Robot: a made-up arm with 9 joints. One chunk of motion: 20 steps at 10 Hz.
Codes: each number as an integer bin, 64 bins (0 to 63) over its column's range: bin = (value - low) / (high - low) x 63, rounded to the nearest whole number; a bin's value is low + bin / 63 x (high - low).
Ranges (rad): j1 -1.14..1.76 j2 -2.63..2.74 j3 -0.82..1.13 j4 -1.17..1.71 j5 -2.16..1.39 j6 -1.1..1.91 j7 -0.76..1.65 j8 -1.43..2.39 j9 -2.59..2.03
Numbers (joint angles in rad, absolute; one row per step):
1: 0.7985 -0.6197 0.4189 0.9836 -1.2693 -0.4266 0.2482 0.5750 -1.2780
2: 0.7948 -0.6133 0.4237 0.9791 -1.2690 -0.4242 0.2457 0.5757 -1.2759
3: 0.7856 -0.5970 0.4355 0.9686 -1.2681 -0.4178 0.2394 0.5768 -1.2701
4: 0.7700 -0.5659 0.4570 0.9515 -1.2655 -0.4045 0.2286 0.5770 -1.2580
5: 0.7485 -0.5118 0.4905 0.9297 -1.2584 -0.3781 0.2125 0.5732 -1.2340
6: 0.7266 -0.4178 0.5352 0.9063 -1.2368 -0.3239 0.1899 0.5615 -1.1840
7: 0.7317 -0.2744 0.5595 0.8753 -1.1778 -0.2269 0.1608 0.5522 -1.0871
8: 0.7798 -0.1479 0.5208 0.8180 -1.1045 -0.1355 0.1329 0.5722 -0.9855
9: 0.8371 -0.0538 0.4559 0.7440 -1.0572 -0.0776 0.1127 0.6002 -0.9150
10: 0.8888 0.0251 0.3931 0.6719 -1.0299 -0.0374 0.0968 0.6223 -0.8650
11: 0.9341 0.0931 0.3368 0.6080 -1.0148 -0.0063 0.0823 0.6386 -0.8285
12: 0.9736 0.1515 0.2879 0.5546 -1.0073 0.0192 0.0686 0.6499 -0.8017
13: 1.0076 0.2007 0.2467 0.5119 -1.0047 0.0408 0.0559 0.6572 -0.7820
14: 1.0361 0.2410 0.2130 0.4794 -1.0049 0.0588 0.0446 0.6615 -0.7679
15: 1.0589 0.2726 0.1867 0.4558 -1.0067 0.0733 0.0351 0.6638 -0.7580
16: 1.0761 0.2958 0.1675 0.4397 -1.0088 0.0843 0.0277 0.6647 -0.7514
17: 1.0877 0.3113 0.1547 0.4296 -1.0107 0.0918 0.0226 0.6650 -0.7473
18: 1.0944 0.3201 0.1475 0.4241 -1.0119 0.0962 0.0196 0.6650 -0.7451
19: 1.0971 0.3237 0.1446 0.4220 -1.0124 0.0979 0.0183 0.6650 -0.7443
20: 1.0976 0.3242 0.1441 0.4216 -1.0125 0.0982 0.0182 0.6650 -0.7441
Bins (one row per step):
1: 42 24 40 47 16 14 26 33 18
2: 42 24 40 47 16 14 26 33 18
3: 42 24 41 47 16 14 26 33 18
4: 41 24 41 46 16 15 26 33 18
5: 41 25 42 46 16 15 25 33 18
6: 41 26 44 45 16 16 25 33 19
7: 41 28 45 45 17 18 24 33 20
8: 42 29 43 43 19 20 23 33 22
9: 43 30 41 42 20 21 23 33 23
10: 44 31 39 40 20 22 22 34 24
11: 45 32 37 39 20 23 22 34 24
12: 46 33 36 38 20 23 22 34 24
13: 47 33 34 37 21 24 21 34 25
14: 47 34 33 36 20 24 21 34 25
15: 48 34 33 36 20 25 21 35 25
16: 48 34 32 35 20 25 21 35 25
17: 48 35 31 35 20 25 20 35 25
18: 49 35 31 35 20 25 20 35 25
19: 49 35 31 35 20 25 20 35 25
20: 49 35 31 35 20 25 20 35 25

